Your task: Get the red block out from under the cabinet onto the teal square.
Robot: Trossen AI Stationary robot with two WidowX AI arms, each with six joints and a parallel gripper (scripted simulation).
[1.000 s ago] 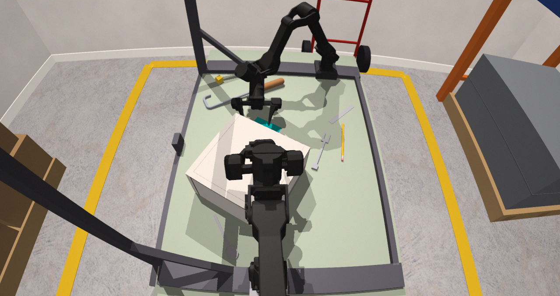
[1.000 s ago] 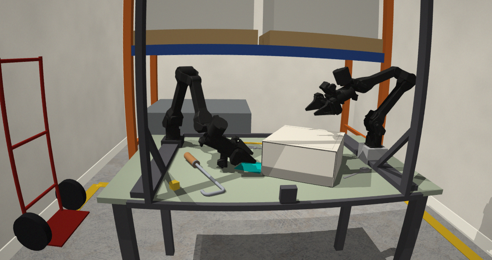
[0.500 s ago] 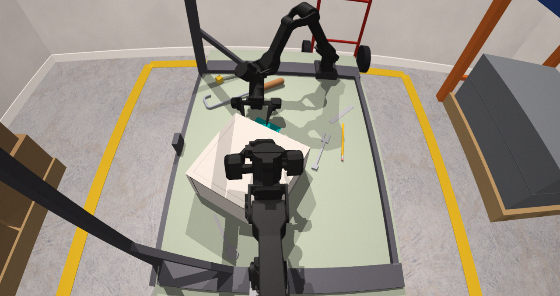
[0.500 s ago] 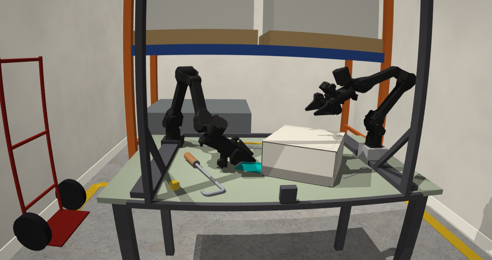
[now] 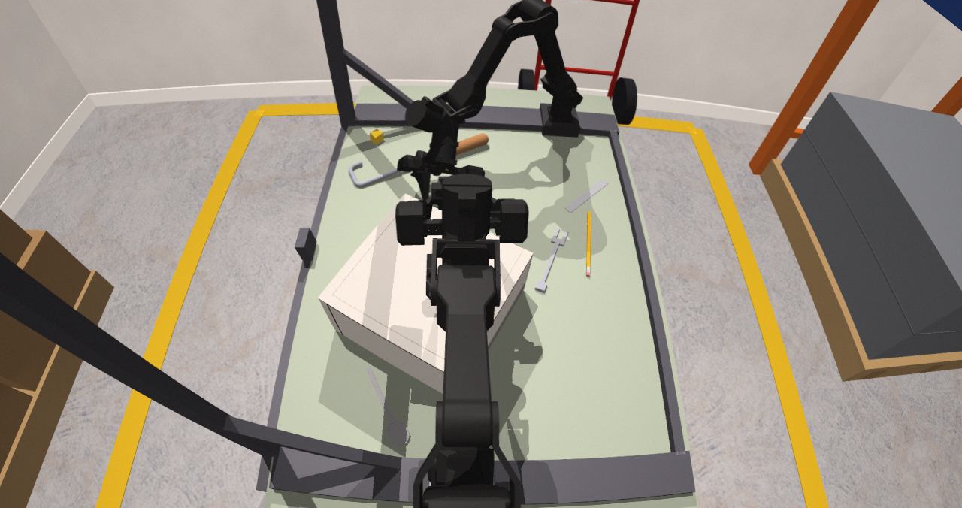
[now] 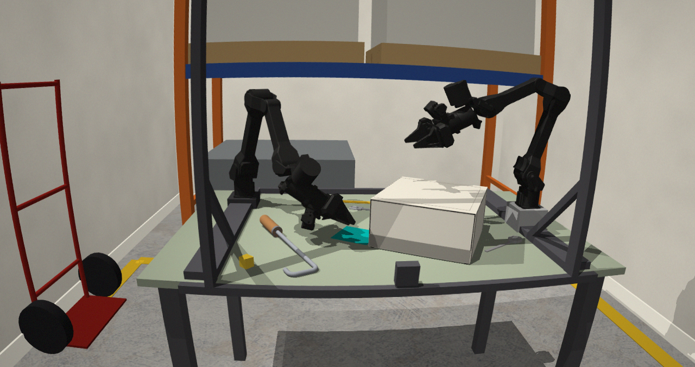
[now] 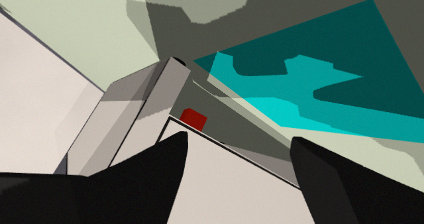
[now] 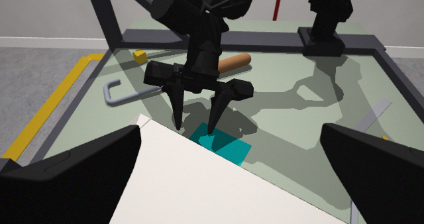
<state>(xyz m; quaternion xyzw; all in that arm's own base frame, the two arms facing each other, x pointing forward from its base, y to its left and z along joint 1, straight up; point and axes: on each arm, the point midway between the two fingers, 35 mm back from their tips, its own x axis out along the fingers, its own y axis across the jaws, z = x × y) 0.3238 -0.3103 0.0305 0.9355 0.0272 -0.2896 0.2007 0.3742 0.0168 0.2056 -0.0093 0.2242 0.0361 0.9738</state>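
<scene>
Right now the teal square is 40 mm ahead of my left hand, 30 mm to the right of it and 60 mm below it. From my left hand the other things lie so: wrench 270 mm ahead, 60 mm to the right, 60 mm below; long grey rod tool 110 mm behind, 150 mm to the left, 50 mm below; red block 30 mm ahead, 240 mm to the right, 50 mm below.
</scene>
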